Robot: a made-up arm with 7 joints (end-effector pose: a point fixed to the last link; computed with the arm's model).
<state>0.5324 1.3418 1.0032 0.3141 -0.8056 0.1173 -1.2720</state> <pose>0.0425 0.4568 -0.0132 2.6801 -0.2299 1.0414</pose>
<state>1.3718 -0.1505 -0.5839 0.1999 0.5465 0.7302 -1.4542</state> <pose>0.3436 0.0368 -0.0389 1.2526 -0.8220 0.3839</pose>
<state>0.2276 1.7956 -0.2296 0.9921 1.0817 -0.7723 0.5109</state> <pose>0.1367 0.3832 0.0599 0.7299 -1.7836 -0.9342</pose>
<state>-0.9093 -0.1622 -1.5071 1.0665 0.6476 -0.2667 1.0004</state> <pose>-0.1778 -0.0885 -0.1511 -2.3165 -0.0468 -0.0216</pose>
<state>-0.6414 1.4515 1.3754 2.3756 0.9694 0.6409 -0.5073</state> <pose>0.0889 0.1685 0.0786 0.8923 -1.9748 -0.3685</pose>
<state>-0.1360 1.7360 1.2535 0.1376 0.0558 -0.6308 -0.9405</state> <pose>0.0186 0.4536 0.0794 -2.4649 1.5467 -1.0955</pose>
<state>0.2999 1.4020 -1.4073 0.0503 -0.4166 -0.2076 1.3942</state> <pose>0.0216 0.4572 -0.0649 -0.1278 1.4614 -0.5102</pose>
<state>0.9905 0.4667 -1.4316 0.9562 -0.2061 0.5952 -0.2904</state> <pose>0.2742 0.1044 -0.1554 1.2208 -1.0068 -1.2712</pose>
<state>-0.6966 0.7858 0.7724 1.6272 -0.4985 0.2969 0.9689</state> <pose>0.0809 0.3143 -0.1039 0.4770 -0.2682 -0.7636</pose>
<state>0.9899 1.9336 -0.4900 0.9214 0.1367 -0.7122 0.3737</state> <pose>0.0379 0.3983 0.1264 1.5613 -1.1423 -1.0821</pose>
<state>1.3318 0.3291 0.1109 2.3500 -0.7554 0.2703 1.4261</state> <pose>0.0703 0.1381 0.1139 1.3135 -2.0324 -1.2496</pose>
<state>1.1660 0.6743 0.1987 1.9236 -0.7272 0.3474 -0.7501</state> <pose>0.1271 0.2055 0.1257 -1.8647 1.9320 -1.0213</pose>
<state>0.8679 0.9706 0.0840 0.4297 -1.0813 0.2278 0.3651</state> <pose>0.1903 0.3920 -0.0633 1.1847 -0.2834 -0.4037</pose>
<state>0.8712 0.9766 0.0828 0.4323 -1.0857 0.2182 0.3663</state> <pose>0.1894 0.3929 -0.0612 1.1917 -0.2858 -0.4111</pose>
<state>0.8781 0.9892 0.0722 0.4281 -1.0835 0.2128 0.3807</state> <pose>0.1873 0.3950 -0.0586 1.1854 -0.2772 -0.4134</pose>
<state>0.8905 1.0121 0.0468 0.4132 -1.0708 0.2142 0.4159</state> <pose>0.1832 0.3990 -0.0554 1.1577 -0.2513 -0.4066</pose>
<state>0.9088 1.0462 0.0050 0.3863 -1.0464 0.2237 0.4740</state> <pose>0.1765 0.4050 -0.0515 1.1056 -0.2065 -0.3862</pose>
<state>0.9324 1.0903 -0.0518 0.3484 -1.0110 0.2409 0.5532</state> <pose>0.1666 0.4127 -0.0472 1.0300 -0.1465 -0.3482</pose>
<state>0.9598 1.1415 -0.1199 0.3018 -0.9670 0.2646 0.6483</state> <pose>0.1535 0.4217 -0.0427 0.9351 -0.0782 -0.2900</pose>
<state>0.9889 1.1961 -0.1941 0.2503 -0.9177 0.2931 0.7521</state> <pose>0.1376 0.4310 -0.0381 0.8280 -0.0105 -0.2123</pose>
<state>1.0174 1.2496 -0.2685 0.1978 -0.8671 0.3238 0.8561</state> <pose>0.1199 0.4396 -0.0340 0.7175 0.0483 -0.1210</pose>
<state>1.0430 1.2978 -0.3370 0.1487 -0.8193 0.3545 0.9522</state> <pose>0.1022 0.4466 -0.0305 0.6133 0.0930 -0.0254</pose>
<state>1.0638 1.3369 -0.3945 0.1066 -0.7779 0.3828 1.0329</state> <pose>0.0866 0.4516 -0.0279 0.5240 0.1227 0.0632</pose>
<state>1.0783 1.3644 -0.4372 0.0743 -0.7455 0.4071 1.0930</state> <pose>0.0746 0.4548 -0.0263 0.4561 0.1398 0.1351</pose>
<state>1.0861 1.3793 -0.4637 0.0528 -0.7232 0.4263 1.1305</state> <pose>0.0674 0.4565 -0.0259 0.4118 0.1484 0.1844</pose>
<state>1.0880 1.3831 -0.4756 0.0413 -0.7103 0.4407 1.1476</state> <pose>0.0647 0.4570 -0.0264 0.3890 0.1521 0.2116</pose>
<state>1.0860 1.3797 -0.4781 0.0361 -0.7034 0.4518 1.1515</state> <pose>0.0649 0.4569 -0.0277 0.3799 0.1537 0.2240</pose>
